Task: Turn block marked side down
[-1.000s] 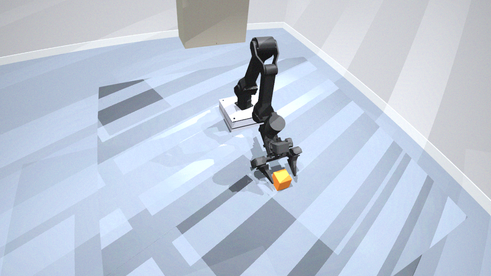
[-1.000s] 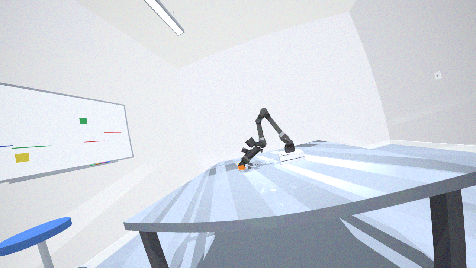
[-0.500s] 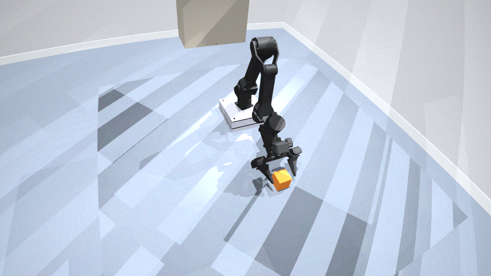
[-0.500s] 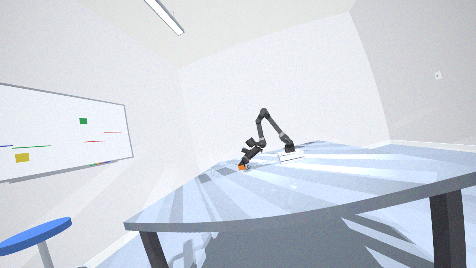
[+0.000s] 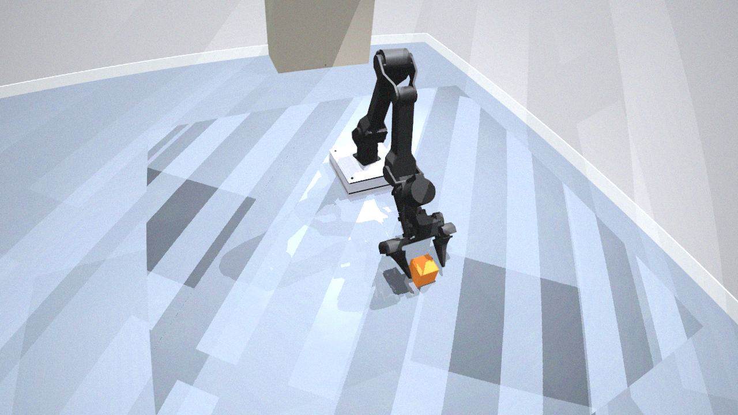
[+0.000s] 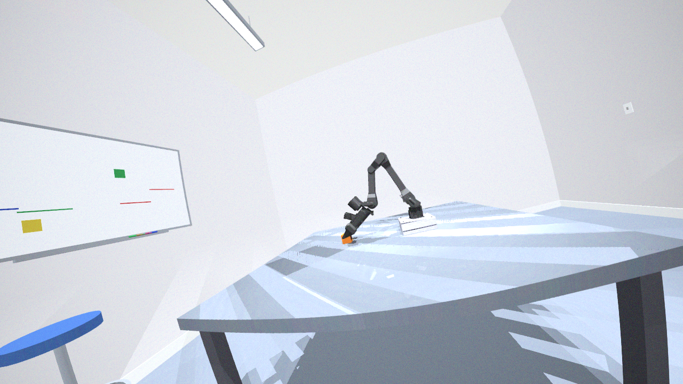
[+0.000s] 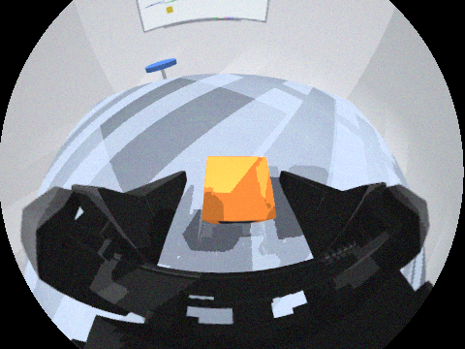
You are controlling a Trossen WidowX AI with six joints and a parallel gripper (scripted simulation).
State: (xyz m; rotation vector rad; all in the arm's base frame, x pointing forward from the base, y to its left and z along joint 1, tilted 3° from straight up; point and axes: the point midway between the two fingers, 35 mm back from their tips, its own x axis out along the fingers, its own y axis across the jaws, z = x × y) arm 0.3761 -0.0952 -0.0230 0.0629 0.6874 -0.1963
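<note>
My gripper tip is 30 mm past the orange block and 10 mm above it.
</note>
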